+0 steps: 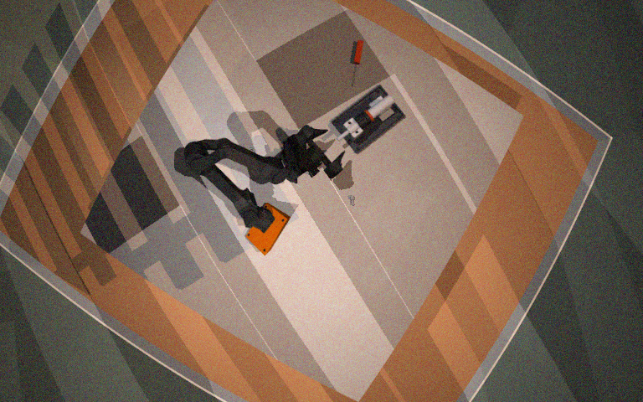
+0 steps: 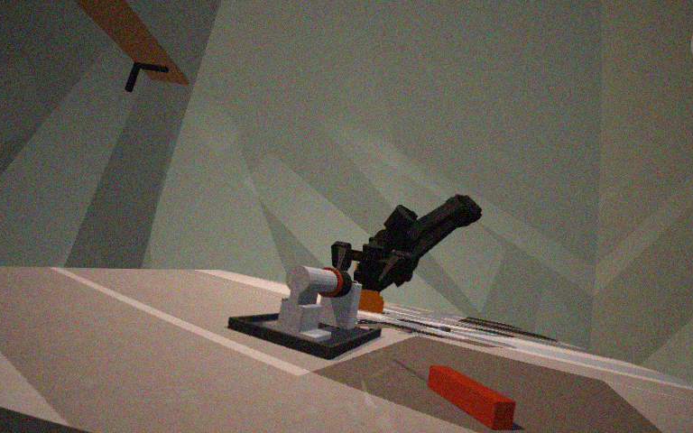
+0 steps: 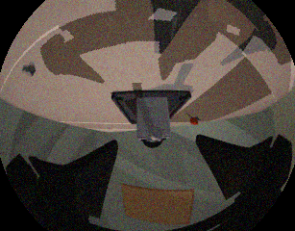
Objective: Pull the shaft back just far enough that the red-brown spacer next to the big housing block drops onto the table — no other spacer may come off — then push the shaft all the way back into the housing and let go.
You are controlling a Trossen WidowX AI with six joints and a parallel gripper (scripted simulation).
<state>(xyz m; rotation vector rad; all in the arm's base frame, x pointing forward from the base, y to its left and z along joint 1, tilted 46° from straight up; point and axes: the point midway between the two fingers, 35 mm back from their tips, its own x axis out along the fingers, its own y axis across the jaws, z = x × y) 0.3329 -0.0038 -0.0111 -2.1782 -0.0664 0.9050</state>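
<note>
Now: gripper tip 11 cm short of the light shaft, 3 cm to the left of it and 1 cm above it. Round my gripper tip: small grey piece 12 cm behind, 17 cm to the right, 8 cm below; then dark spacer 13 cm ahead, 3 cm to the right, 1 cm below; then red-brown spacer 14 cm ahead, 3 cm to the right, 1 cm below.
</note>
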